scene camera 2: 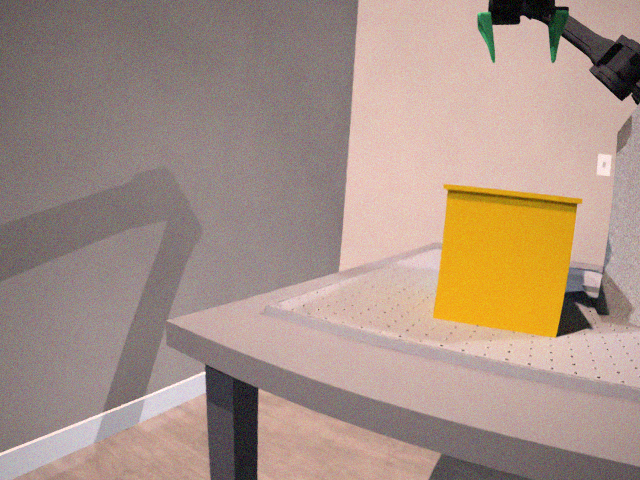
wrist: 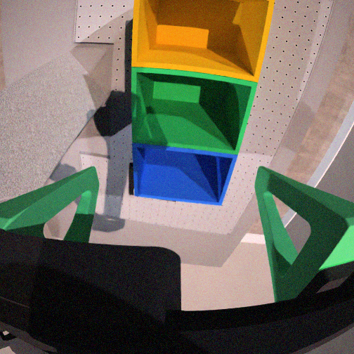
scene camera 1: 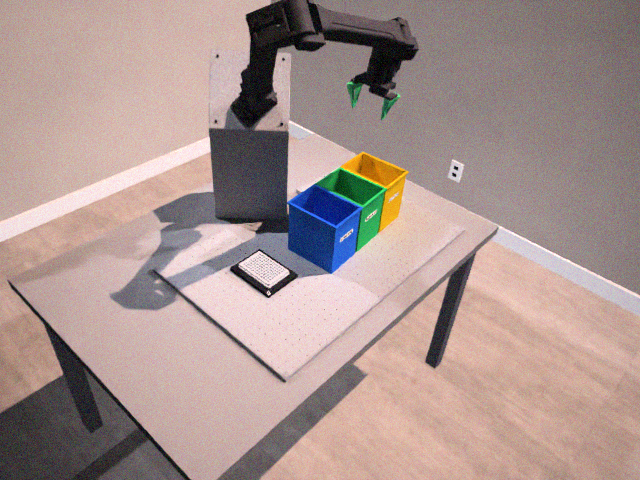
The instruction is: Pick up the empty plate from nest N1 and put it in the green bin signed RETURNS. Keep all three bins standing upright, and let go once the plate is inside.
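Places are measured from the arm's base along level axes (x up, y left, z back), in millimetres.
Pixels of known places: gripper, fingertip midpoint: [scene camera 2: 523,61] [scene camera 1: 367,113]; arm's base, link origin: [scene camera 1: 254,104].
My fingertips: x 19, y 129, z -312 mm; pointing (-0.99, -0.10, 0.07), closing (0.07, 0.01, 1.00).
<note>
Ahead of a thing's pixels: the offset from my fingertips to its top centre. Level surfaces: height alone.
A white plate @(dx -369, dy -381, dz +92 mm) [scene camera 1: 264,268] with a grid of wells lies flat in a black nest @(dx -381, dy -381, dz +92 mm) [scene camera 1: 268,292] on the pegboard, in front of the blue bin. The green bin @(dx -216, dy -66, dz -5 mm) [scene camera 1: 356,187] [wrist: 200,112] stands upright between the blue bin @(dx -216, dy -196, dz +8 mm) [scene camera 1: 323,227] [wrist: 180,175] and the yellow bin @(dx -216, dy +64, dz -17 mm) [scene camera 1: 392,206] [scene camera 2: 504,263] [wrist: 195,65], both also upright. Its inside looks empty in the wrist view. The sign texts are too small to read. My gripper [scene camera 1: 367,113] [scene camera 2: 523,62] [wrist: 176,175] is open and empty, high above the bins. The plate does not show in the wrist view.
The three bins stand in a tight row on the perforated board @(dx -395 mm) [scene camera 1: 310,320] [scene camera 2: 372,315], which lies on the table @(dx -408 mm) [scene camera 1: 103,335] [scene camera 2: 361,356]. The arm's grey pedestal [scene camera 1: 250,175] stands behind the board, beside the bins. A grey wall [scene camera 1: 516,103] rises beyond the table's far edge.
</note>
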